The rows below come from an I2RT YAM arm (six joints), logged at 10 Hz.
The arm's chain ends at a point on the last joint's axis. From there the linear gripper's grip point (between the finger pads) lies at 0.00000 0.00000 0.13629 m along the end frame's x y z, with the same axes.
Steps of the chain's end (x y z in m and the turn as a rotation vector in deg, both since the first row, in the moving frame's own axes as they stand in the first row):
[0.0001 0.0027 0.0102 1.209 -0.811 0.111]
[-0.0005 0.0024 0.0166 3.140 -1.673 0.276]
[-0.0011 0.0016 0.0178 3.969 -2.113 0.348]
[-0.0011 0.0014 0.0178 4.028 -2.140 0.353]
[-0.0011 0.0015 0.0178 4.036 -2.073 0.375]
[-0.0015 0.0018 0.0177 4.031 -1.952 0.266]
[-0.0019 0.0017 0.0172 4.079 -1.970 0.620]
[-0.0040 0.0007 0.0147 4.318 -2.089 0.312]
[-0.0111 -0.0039 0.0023 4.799 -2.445 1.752]
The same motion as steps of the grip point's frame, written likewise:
[-0.0018 -0.0002 0.0102 1.209 -0.811 0.111]
[-0.0045 -0.0051 0.0163 3.140 -1.673 0.276]
[-0.0061 -0.0078 0.0174 3.969 -2.113 0.348]
[-0.0062 -0.0082 0.0174 4.028 -2.140 0.353]
[-0.0060 -0.0081 0.0174 4.036 -2.073 0.375]
[-0.0061 -0.0078 0.0173 4.031 -1.952 0.266]
[-0.0065 -0.0080 0.0168 4.079 -1.970 0.620]
[-0.0089 -0.0096 0.0142 4.318 -2.089 0.312]
[-0.0167 -0.0154 0.0017 4.799 -2.445 1.752]

